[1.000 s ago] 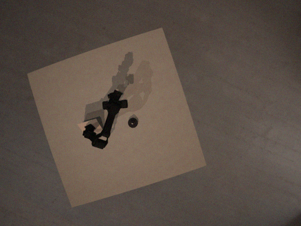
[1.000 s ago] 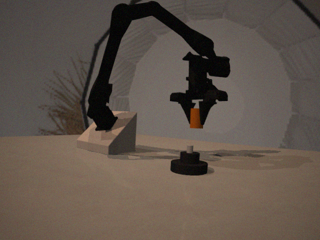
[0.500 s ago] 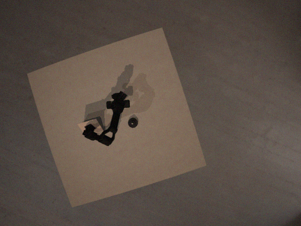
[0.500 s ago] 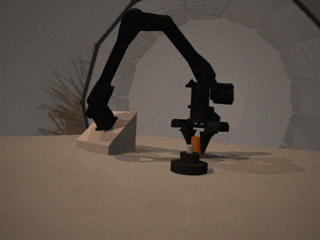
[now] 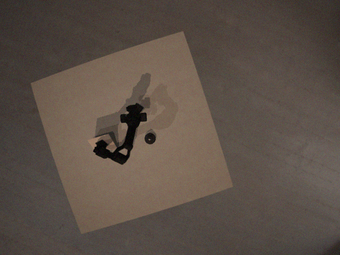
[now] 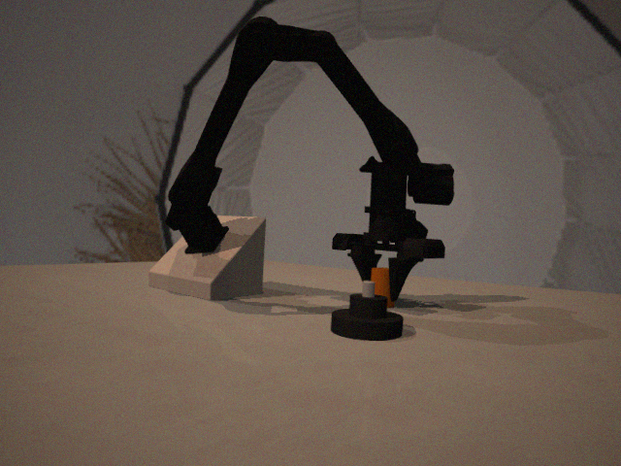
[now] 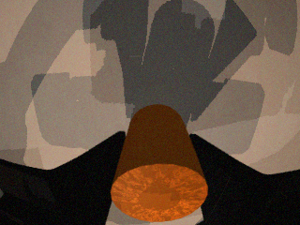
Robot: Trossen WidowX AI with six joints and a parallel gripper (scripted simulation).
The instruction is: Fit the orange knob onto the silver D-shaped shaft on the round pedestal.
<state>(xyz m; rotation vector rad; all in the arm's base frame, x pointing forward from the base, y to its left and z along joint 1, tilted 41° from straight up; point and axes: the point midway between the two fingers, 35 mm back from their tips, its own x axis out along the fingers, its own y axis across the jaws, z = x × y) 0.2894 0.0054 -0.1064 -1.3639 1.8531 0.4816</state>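
The orange knob is 3 cm above my gripper tip. Round my gripper tip: black round pedestal (19 cm to the right, 3 cm ahead, 2 cm above).
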